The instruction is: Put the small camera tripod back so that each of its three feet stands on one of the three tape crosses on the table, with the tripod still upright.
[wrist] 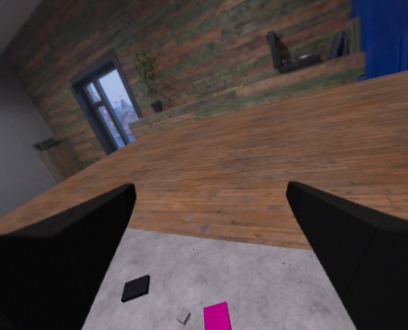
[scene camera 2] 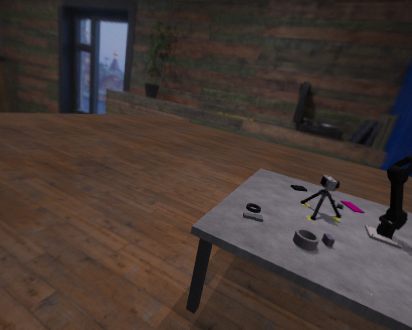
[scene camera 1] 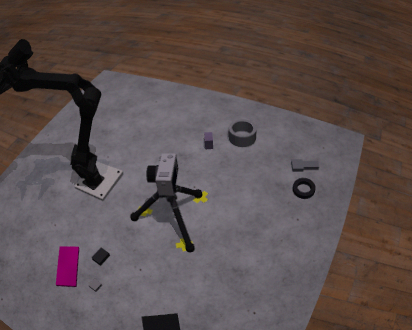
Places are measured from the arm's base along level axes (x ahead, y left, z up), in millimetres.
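Where they show: gripper, fingertip midpoint: [wrist: 211, 189]; arm's base, origin of the base link: [scene camera 2: 384, 234] [scene camera 1: 93, 180].
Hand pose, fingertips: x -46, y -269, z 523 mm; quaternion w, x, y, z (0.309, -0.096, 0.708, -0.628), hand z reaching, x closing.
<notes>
Each offset is from my fingertips to the centre of the thing. "*": to the spot under its first point.
The small black tripod {349 mm ahead, 283 mm left, 423 mm down} [scene camera 1: 179, 219] [scene camera 2: 320, 205] stands upright with a grey camera [scene camera 1: 166, 176] [scene camera 2: 329, 183] on top. Its feet are near the yellow tape crosses. In scene camera 1, the left foot {* 278 mm ahead, 228 mm left, 516 mm down} [scene camera 1: 134, 216] shows outside the left cross {* 315 mm ahead, 248 mm left, 482 mm down} [scene camera 1: 146, 212]. The front foot {* 486 mm ahead, 227 mm left, 520 mm down} [scene camera 1: 189, 247] overlaps the right side of the front cross {460 mm ahead, 236 mm left, 536 mm down} [scene camera 1: 181, 245]. The right foot {* 396 mm ahead, 411 mm left, 514 mm down} [scene camera 1: 198, 193] is at the upper edge of the right cross {* 400 mm ahead, 414 mm left, 529 mm down} [scene camera 1: 201, 198]. My gripper [wrist: 211, 189] is open and empty, away from the tripod; the tripod does not show in the wrist view.
Around the tripod lie a magenta block {207 mm ahead, 54 mm right, 532 mm down} [scene camera 1: 68, 266] [scene camera 2: 352, 206] [wrist: 217, 317], a small black block {277 mm ahead, 46 mm left, 529 mm down} [scene camera 1: 101, 256], a black pad {571 mm ahead, 41 mm right, 529 mm down} [scene camera 1: 161, 322] [wrist: 136, 288], a grey cylinder ring {374 mm ahead, 729 mm left, 512 mm down} [scene camera 1: 242, 141] [scene camera 2: 306, 243], a purple block {290 mm ahead, 635 mm left, 516 mm down} [scene camera 1: 208, 141] [scene camera 2: 328, 240], a black ring {678 mm ahead, 614 mm left, 529 mm down} [scene camera 1: 295, 188] and a grey bar {640 mm ahead, 714 mm left, 529 mm down} [scene camera 1: 298, 165].
</notes>
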